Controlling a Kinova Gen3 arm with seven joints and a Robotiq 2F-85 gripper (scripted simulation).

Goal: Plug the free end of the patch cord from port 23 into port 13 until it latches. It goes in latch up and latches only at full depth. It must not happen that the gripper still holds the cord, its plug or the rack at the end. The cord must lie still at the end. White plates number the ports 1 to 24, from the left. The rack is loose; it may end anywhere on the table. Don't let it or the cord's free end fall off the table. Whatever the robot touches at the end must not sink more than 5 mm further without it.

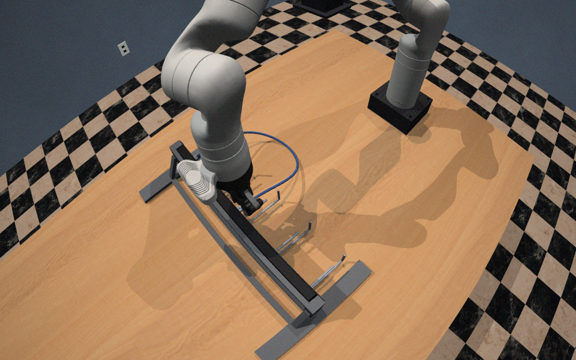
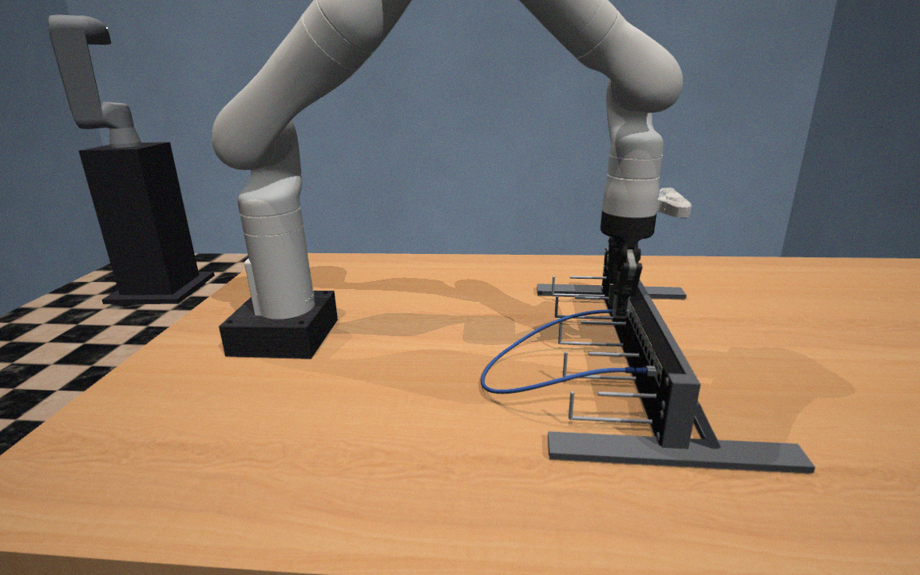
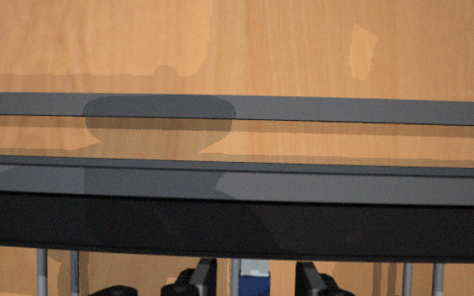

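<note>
Right now the plug is 10 mm ahead of my hand and 20 mm below it.
</note>
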